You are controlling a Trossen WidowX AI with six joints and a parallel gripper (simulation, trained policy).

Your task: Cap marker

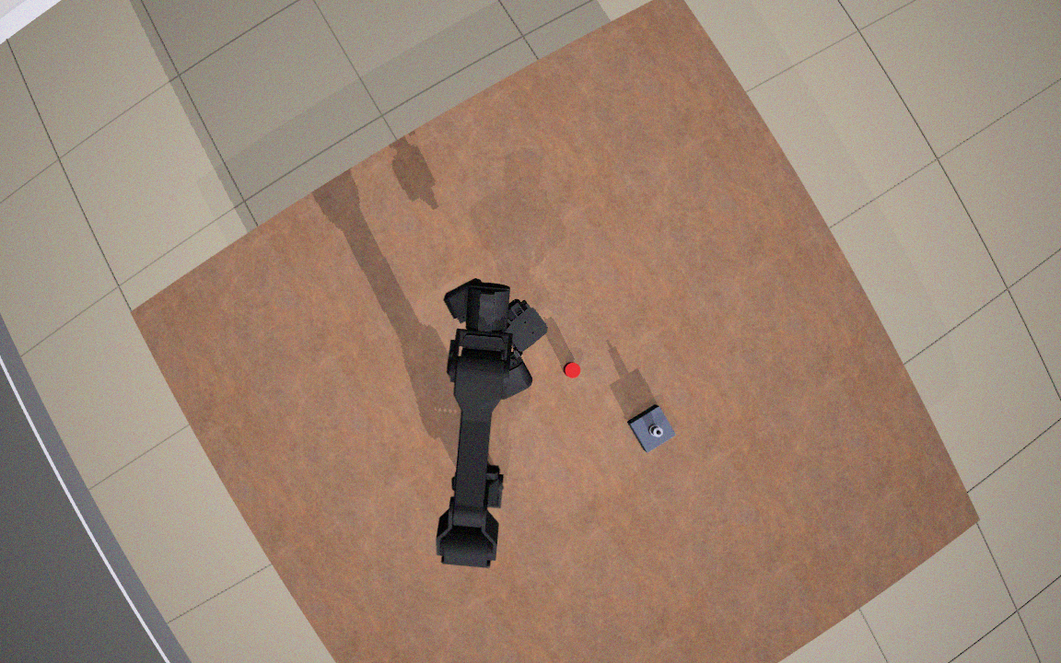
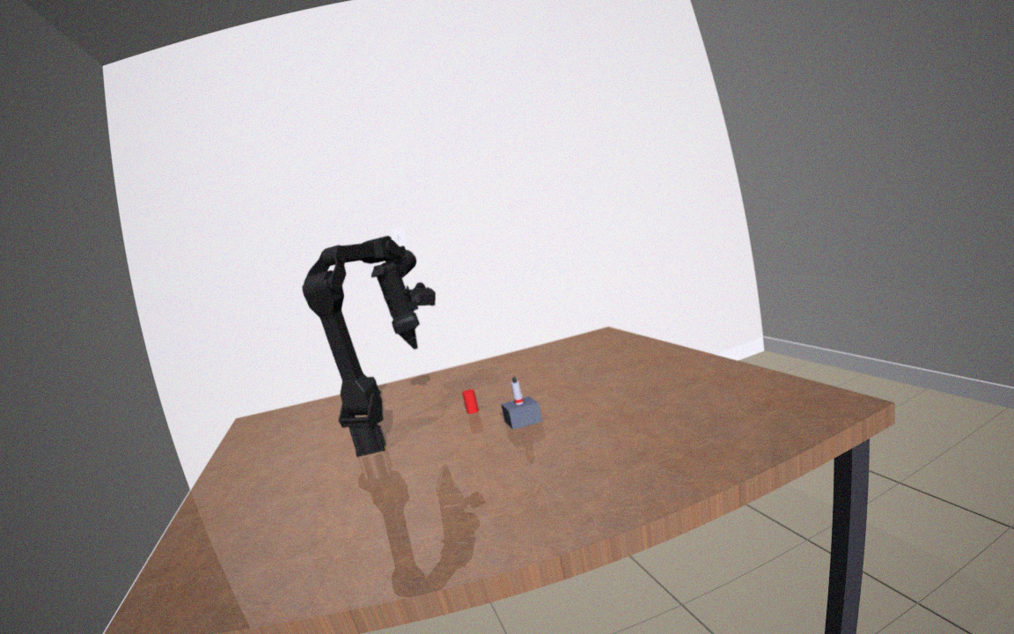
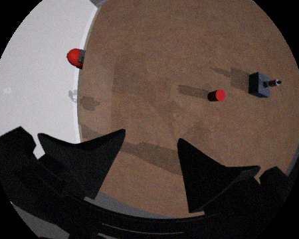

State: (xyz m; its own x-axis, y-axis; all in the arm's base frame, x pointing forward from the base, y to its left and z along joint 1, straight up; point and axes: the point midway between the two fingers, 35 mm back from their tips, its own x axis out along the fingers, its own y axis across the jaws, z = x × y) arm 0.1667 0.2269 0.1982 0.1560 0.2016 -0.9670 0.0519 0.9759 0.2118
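My gripper tip is now 140 mm to the left of the red cap, 140 mm above it and 80 mm short of it. Also, from my gripper tip: grey holder block (310 mm to the right, 160 mm ahead, 140 mm below).
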